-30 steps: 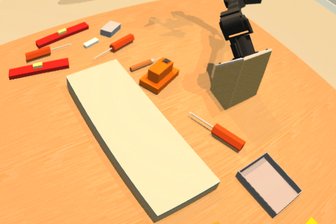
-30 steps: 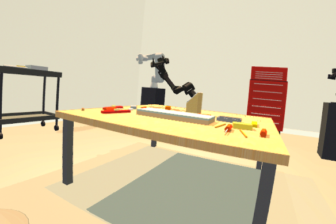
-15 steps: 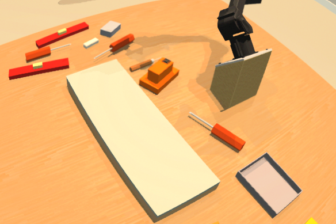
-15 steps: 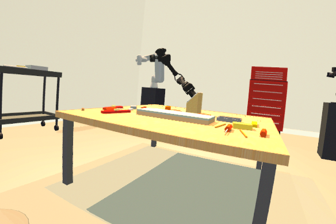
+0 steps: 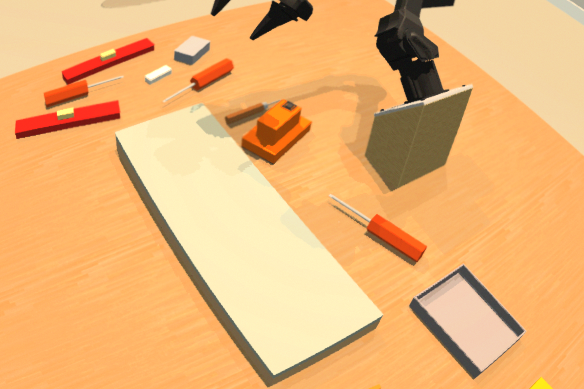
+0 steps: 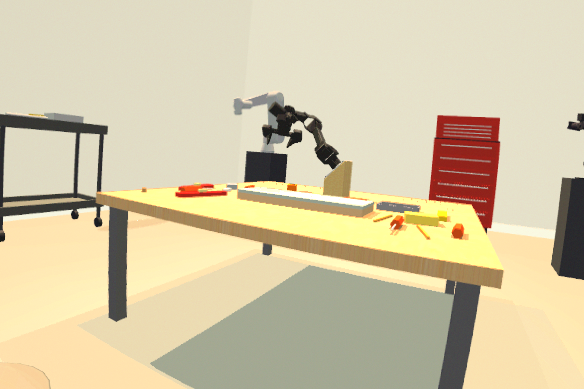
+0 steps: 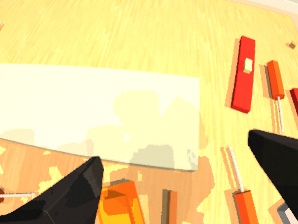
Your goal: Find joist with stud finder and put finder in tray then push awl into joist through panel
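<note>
Right now the orange stud finder is 10 cm behind my gripper tip, 4 cm to the left of it and 19 cm below it. The rest, counted from my gripper tip: indicator window (11 cm behind, 3 cm to the left, 17 cm below); white block (5 cm ahead, 23 cm to the right, 22 cm below); awl (9 cm behind, 4 cm to the right, 22 cm below).
</note>
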